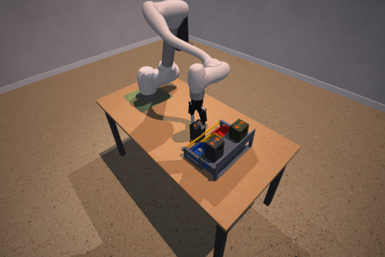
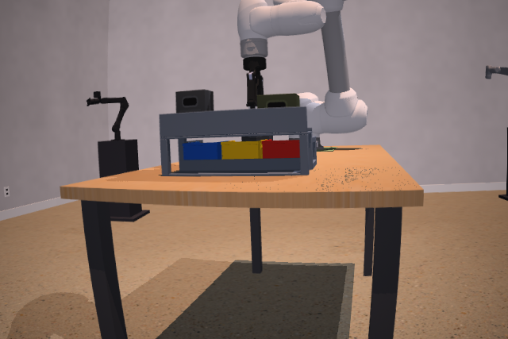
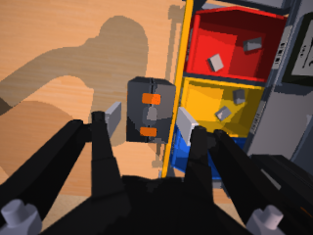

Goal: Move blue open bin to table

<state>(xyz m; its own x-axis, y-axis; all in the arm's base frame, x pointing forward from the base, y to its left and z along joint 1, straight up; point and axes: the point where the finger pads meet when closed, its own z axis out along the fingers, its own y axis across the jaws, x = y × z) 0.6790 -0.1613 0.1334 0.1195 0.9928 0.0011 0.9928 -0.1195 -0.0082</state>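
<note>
The dark box is 80 mm below my hand. The rest, counted from my hand: blue open bin: 140 mm ahead, 130 mm to the right, 100 mm below; then thin yellow rod: 50 mm ahead, 80 mm below; then yellow bin: 150 mm ahead, 10 mm to the right, 100 mm below.
</note>
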